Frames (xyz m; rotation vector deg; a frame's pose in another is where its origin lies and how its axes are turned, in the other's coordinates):
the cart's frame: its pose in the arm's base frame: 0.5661 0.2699 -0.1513 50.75 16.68 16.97
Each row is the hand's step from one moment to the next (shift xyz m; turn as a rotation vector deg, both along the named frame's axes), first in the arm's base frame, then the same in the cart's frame.
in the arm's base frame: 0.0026 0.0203 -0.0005 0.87 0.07 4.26
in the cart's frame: 0.0100 0.0114 -0.0138 0.29 3.30 2.82
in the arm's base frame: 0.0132 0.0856 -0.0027 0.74 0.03 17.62
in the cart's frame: 0.0442 0.0473 -0.0576 -1.52 13.86 10.80
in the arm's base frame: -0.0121 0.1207 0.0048 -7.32 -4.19 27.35
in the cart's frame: 0.0329 0.0775 -0.0874 -11.73 20.09 16.67
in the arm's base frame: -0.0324 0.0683 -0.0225 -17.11 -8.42 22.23
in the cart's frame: -0.0017 0.0273 -0.0740 -21.66 14.81 13.01
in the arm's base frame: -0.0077 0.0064 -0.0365 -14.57 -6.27 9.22
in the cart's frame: -0.0001 -0.0240 -0.0292 -16.89 5.47 4.62
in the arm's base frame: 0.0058 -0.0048 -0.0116 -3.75 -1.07 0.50
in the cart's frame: 0.0050 -0.0128 -0.0014 -3.91 0.25 -0.32
